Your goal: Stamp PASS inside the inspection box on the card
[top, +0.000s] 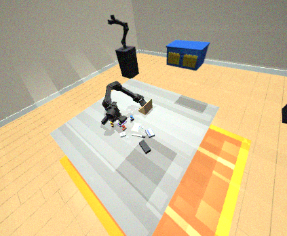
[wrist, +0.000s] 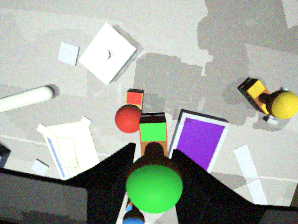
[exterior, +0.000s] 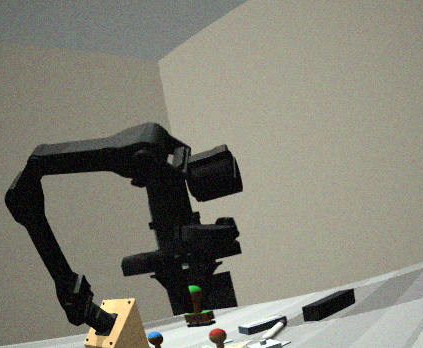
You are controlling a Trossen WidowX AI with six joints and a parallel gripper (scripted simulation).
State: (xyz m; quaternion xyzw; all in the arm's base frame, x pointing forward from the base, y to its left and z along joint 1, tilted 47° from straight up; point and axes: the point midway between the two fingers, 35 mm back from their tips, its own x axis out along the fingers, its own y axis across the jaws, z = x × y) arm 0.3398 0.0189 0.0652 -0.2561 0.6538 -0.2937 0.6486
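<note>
Now: gripper tip 40 mm past the purple ink pad, 60 mm to the left of it and 100 mm above it. The rest, counted from my gripper tip: blue-knobbed stamp: 140 mm behind, 10 mm to the left, 80 mm below; then red-knobbed stamp: 20 mm to the left, 80 mm below; then green-knobbed PASS stamp: right at my gripper tip.
</note>
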